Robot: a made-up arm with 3 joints. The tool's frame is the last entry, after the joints. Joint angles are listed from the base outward. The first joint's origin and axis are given. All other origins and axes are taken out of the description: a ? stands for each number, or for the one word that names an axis. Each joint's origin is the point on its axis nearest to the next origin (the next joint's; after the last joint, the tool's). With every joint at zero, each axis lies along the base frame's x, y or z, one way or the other. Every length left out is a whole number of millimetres.
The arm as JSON. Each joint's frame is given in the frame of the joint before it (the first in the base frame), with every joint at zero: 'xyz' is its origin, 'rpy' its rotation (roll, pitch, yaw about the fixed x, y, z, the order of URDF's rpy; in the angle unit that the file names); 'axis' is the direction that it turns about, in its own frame. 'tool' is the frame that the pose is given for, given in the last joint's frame.
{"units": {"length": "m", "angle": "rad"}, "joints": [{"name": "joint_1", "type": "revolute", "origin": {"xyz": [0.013, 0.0, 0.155], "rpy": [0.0, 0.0, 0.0]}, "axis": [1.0, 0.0, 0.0]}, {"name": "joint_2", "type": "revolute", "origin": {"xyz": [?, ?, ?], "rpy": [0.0, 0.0, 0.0]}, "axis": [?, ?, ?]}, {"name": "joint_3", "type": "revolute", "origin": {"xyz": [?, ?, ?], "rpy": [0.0, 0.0, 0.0]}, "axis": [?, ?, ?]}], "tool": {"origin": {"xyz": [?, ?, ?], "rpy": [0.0, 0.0, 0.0]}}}
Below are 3 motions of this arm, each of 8 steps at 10 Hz.
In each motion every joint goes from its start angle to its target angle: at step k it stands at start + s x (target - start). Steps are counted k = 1, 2, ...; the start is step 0. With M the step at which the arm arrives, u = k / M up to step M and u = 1 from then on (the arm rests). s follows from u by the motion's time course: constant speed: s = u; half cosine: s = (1 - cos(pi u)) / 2; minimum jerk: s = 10 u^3 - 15 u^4 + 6 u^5.
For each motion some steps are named. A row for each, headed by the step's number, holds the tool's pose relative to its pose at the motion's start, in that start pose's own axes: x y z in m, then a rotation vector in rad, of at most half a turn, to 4 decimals.
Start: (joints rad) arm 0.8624 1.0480 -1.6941
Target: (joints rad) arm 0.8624 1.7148 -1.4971
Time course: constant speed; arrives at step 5
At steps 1, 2, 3, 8:
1: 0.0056 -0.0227 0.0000 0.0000 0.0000 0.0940
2: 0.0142 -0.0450 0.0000 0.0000 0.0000 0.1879
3: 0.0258 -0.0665 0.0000 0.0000 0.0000 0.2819
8: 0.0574 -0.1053 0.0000 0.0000 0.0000 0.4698

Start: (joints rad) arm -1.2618 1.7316 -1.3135
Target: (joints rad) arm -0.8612 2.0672 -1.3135
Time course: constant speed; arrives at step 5
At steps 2, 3, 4, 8:
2: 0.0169 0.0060 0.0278 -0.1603 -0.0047 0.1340
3: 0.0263 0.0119 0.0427 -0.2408 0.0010 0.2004
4: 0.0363 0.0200 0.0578 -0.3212 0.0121 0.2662
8: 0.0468 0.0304 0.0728 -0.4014 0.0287 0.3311

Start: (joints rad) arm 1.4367 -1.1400 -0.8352
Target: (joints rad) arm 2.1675 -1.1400 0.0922
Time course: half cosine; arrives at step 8
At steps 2, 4, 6, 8:
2: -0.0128 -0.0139 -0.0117 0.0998 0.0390 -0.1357
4: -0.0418 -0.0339 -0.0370 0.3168 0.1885 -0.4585
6: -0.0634 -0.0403 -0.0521 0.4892 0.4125 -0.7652
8: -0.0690 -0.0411 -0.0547 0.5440 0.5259 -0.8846

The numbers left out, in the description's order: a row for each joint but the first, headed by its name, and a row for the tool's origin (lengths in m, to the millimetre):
joint_2: xyz 0.0 0.046 0.173, axis 0.0 0.0 1.0
joint_3: xyz -0.044 -0.168 0.0, axis 0.0 0.0 -1.0
tool: xyz -0.014 -0.135 0.0

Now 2 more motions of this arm.
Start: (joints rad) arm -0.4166 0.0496 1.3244
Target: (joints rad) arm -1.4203 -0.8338 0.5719
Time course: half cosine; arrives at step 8
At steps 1, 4, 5, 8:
1: -0.0100 -0.0030 0.0055 -0.0111 -0.0366 -0.0050
4: -0.1517 -0.0276 0.0314 -0.1306 -0.4846 -0.0641
5: -0.2126 -0.0322 0.0154 -0.1722 -0.6724 -0.0868
8: -0.2963 -0.0357 -0.0440 -0.2295 -0.9778 -0.1197

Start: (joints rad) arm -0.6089 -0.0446 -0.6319
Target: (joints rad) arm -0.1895 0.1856 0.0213
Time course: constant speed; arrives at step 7
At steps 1, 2, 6, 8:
1: -0.0099 -0.0115 -0.0150 0.0509 -0.0317 -0.0604
2: -0.0191 -0.0217 -0.0311 0.1036 -0.0603 -0.1207
6: -0.0473 -0.0473 -0.1030 0.3321 -0.1428 -0.3586
8: -0.0520 -0.0499 -0.1220 0.3930 -0.1551 -0.4167

